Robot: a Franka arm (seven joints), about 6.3 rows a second.
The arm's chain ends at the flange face. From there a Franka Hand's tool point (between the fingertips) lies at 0.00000 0.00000 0.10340 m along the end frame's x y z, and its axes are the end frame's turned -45 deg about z.
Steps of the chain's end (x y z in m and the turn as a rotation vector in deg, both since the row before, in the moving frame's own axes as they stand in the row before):
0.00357, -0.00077, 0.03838, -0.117, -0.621, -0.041
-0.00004, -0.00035, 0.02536, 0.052, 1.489, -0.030
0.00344, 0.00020, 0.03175, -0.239, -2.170, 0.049
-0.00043, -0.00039, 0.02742, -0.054, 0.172, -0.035
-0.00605, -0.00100, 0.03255, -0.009, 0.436, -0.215
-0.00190, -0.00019, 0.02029, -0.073, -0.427, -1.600
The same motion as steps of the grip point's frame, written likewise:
0.00213, 0.00134, 0.03837, 0.356, -0.522, -0.041
0.00219, 0.00156, 0.02533, -1.016, 1.090, -0.030
-0.00078, 0.00011, 0.03167, 1.365, -1.703, 0.049
0.00012, -0.00029, 0.02742, -0.160, 0.083, -0.035
-0.00302, -0.00442, 0.03255, -0.315, 0.302, -0.215
-0.00185, -0.00192, 0.02029, 0.250, -0.354, -1.600

